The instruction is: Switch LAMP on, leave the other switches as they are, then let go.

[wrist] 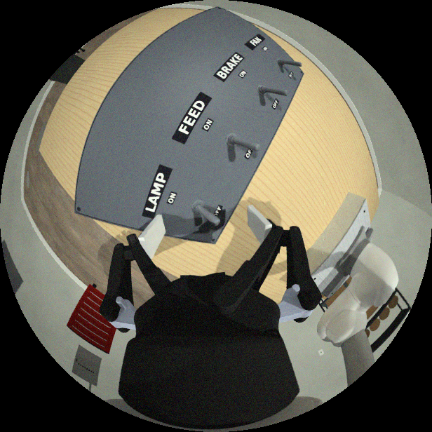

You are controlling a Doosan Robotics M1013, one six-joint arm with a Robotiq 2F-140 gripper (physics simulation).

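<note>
A dark grey switch panel [130, 110] lies on the table, with labels LAMP, FEED, BRAKE and FAN. The LAMP switch lever [207, 213] is near the panel's near corner and leans toward its OFF mark. The FEED lever [245, 144], the BRAKE lever [272, 91] and the FAN lever [291, 64] also lean to the edge side with the OFF marks. My gripper [204, 219] is open and empty. Its two pale fingertips stand apart, one on each side of the LAMP lever in this view; the height above the panel is hard to tell.
The panel rests on a light wooden table [310, 150]. At the right are a pale grey block [345, 235], a white rounded arm-like object [372, 275] and a black rack [390, 336] with brown round things. A red slatted object [92, 317] is at the lower left.
</note>
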